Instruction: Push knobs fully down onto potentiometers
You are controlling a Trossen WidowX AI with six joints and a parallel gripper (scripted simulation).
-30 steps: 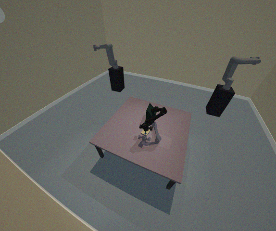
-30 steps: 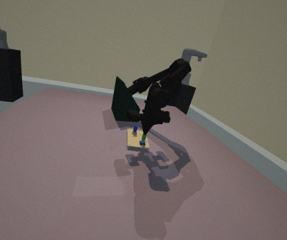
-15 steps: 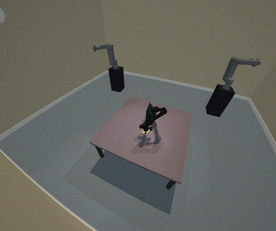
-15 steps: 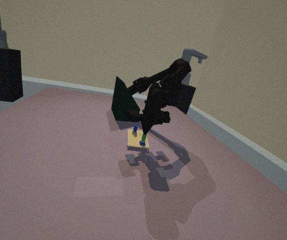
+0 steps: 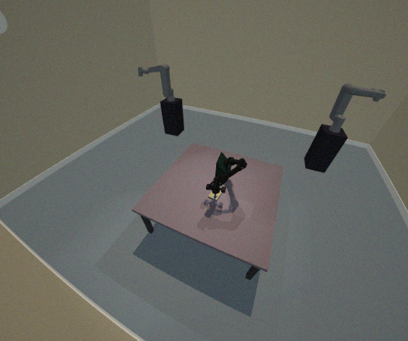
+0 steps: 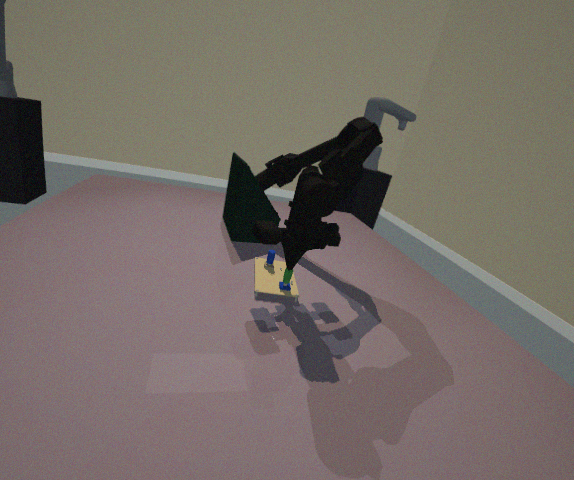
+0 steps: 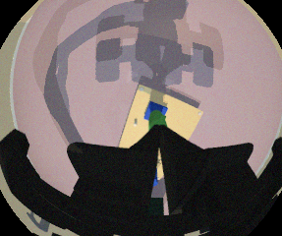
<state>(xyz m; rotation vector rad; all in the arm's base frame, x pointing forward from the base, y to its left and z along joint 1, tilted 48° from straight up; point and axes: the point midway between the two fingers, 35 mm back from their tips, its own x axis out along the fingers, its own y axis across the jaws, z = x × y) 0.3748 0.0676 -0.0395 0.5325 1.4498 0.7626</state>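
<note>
My gripper tip is now 9 cm past the blue knob, 1 cm to the left of it and 2 cm above it.
</note>
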